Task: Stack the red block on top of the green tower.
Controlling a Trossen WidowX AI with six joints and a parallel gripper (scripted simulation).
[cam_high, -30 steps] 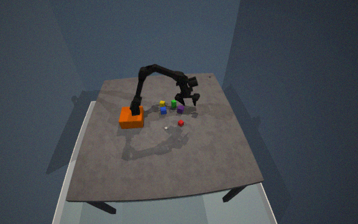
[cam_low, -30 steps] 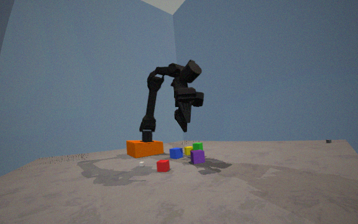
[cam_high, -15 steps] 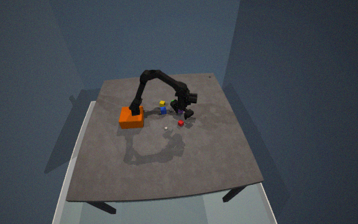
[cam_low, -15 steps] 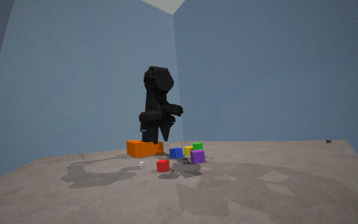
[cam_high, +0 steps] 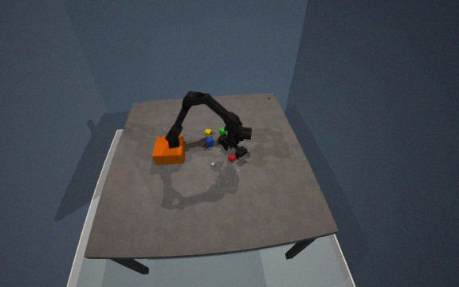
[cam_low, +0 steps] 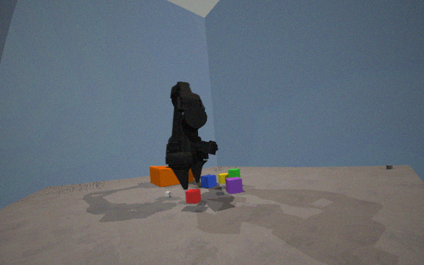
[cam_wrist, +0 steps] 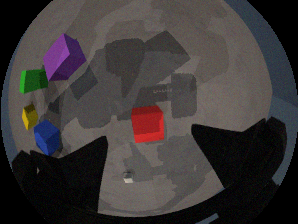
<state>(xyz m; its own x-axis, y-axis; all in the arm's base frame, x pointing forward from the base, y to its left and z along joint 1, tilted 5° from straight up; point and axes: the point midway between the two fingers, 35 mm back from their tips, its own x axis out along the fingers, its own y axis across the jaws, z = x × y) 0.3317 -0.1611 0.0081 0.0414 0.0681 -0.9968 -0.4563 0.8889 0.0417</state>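
Right now my gripper tip is 30 mm above the red block. Also, from my gripper tip: blue block: 100 mm behind, 170 mm to the left, 30 mm below; then purple block: 50 mm ahead, 140 mm to the left, 30 mm below; then tiny white cube: 120 mm behind, 10 mm to the right, 40 mm below.
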